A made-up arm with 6 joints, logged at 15 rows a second.
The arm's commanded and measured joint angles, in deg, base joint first. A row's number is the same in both.
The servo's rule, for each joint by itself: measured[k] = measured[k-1] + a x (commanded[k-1-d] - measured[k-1]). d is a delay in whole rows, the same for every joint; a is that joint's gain. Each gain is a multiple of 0.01, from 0.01 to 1. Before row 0 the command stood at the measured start. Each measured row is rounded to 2 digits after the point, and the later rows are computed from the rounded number. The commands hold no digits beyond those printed.
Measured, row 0:
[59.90 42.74 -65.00 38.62 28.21 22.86]
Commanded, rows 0 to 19:
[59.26 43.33 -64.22 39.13 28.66 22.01]
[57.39 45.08 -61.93 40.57 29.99 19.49]
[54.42 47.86 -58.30 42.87 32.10 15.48]
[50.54 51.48 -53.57 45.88 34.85 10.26]
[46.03 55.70 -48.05 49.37 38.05 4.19]
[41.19 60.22 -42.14 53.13 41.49 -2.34]
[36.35 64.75 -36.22 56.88 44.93 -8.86]
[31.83 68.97 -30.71 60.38 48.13 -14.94]
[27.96 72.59 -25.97 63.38 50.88 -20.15]
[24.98 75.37 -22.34 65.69 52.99 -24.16]
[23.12 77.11 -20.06 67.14 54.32 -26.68]
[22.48 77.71 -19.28 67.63 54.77 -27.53]
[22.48 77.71 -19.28 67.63 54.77 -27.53]
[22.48 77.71 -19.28 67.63 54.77 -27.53]
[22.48 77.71 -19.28 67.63 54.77 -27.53]
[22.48 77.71 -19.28 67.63 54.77 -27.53]
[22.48 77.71 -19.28 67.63 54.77 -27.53]
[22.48 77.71 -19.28 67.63 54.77 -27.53]
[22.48 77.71 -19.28 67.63 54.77 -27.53]
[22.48 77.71 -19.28 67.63 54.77 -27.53]
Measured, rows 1 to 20:
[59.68 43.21 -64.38 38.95 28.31 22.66]
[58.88 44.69 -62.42 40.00 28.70 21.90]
[57.32 47.19 -59.12 41.87 29.48 20.36]
[54.95 50.58 -54.68 44.48 30.72 17.94]
[51.83 54.62 -49.38 47.66 32.41 14.64]
[48.11 59.04 -43.59 51.22 34.50 10.56]
[43.99 63.55 -37.69 54.90 36.90 5.90]
[39.73 67.83 -32.11 58.46 39.48 0.90]
[35.61 71.59 -27.20 61.66 42.10 -4.15]
[31.89 74.58 -23.31 64.28 44.60 -8.95]
[28.82 76.58 -20.71 66.14 46.84 -13.21]
[26.60 77.47 -19.57 67.11 48.66 -16.65]
[25.16 77.66 -19.34 67.45 50.07 -19.26]
[24.22 77.70 -19.29 67.57 51.15 -21.24]
[23.61 77.71 -19.28 67.61 51.98 -22.75]
[23.21 77.71 -19.28 67.62 52.62 -23.90]
[22.95 77.71 -19.28 67.63 53.11 -24.77]
[22.79 77.71 -19.28 67.63 53.49 -25.43]
[22.68 77.71 -19.28 67.63 53.78 -25.93]
[22.61 77.71 -19.28 67.63 54.01 -26.31]
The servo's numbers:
d 0
a 0.35 0.79 0.80 0.65 0.23 0.24

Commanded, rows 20 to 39:
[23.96 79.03 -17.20 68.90 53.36 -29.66]
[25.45 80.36 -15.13 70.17 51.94 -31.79]
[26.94 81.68 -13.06 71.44 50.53 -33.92]
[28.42 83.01 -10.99 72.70 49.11 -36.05]
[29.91 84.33 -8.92 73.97 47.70 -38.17]
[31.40 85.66 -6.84 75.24 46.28 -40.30]
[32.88 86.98 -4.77 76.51 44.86 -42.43]
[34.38 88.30 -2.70 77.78 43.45 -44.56]
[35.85 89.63 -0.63 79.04 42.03 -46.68]
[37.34 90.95 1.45 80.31 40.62 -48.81]
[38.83 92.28 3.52 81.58 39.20 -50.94]
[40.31 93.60 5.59 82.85 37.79 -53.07]
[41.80 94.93 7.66 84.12 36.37 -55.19]
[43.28 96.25 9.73 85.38 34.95 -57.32]
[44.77 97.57 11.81 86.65 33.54 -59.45]
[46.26 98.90 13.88 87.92 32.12 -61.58]
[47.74 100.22 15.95 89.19 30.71 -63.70]
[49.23 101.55 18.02 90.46 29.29 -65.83]
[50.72 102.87 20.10 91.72 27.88 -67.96]
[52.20 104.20 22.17 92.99 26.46 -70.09]
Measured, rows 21 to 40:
[23.08 78.75 -17.62 68.46 53.86 -27.11]
[23.91 80.02 -15.63 69.57 53.42 -28.23]
[24.97 81.33 -13.57 70.79 52.76 -29.60]
[26.18 82.66 -11.51 72.03 51.92 -31.15]
[27.49 83.98 -9.44 73.29 50.95 -32.83]
[28.86 85.31 -7.36 74.56 49.88 -34.62]
[30.27 86.63 -5.29 75.83 48.73 -36.49]
[31.71 87.95 -3.22 77.10 47.52 -38.43]
[33.16 89.28 -1.15 78.36 46.26 -40.41]
[34.62 90.60 0.93 79.63 44.96 -42.43]
[36.09 91.93 3.00 80.90 43.64 -44.47]
[37.57 93.25 5.07 82.17 42.29 -46.53]
[39.05 94.58 7.14 83.44 40.93 -48.61]
[40.53 95.90 9.21 84.70 39.55 -50.70]
[42.01 97.22 11.29 85.97 38.17 -52.80]
[43.50 98.55 13.36 87.24 36.78 -54.91]
[44.98 99.87 15.43 88.51 35.38 -57.02]
[46.47 101.20 17.50 89.78 33.98 -59.13]
[47.96 102.52 19.58 91.04 32.58 -61.25]
[49.44 103.85 21.65 92.31 31.17 -63.37]

